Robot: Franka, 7 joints.
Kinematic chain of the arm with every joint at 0, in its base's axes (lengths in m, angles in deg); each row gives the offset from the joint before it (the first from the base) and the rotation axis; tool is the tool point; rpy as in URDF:
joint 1: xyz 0 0 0.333 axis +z
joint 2: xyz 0 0 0 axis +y
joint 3: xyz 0 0 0.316 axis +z
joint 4: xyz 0.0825 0 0 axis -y
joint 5: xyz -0.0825 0 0.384 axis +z
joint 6: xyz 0 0 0 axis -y
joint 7: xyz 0.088 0 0 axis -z
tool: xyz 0 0 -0.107 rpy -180 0 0
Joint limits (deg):
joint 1: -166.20..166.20
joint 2: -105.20..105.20
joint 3: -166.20..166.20
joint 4: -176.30..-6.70
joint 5: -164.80..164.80
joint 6: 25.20..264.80
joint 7: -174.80..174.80
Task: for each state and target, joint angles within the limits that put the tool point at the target. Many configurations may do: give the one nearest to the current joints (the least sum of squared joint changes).
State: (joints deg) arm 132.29 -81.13 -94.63 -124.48 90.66 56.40 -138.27
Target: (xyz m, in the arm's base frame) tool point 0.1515 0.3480 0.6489
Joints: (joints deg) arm 154.44 -63.29 -69.38 -128.06 90.66 61.05 -138.27
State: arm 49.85 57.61 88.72 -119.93 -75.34 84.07 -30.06
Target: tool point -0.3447 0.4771 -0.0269
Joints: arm 73.09 93.51 63.59 -91.45 -84.72 97.71 -30.06
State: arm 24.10 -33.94 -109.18 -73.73 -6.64 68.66 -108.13
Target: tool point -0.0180 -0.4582 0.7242
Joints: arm 19.50 -12.23 -99.91 -65.28 -3.64 41.41 -108.13
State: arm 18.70 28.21 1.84 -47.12 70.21 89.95 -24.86
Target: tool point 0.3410 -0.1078 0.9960
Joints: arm -4.62 -6.55 -25.48 -51.22 63.40 78.61 -24.86
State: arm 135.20 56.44 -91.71 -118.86 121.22 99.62 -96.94
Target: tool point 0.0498 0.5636 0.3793
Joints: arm 160.63 52.70 -94.66 -126.50 118.03 91.55 -96.94
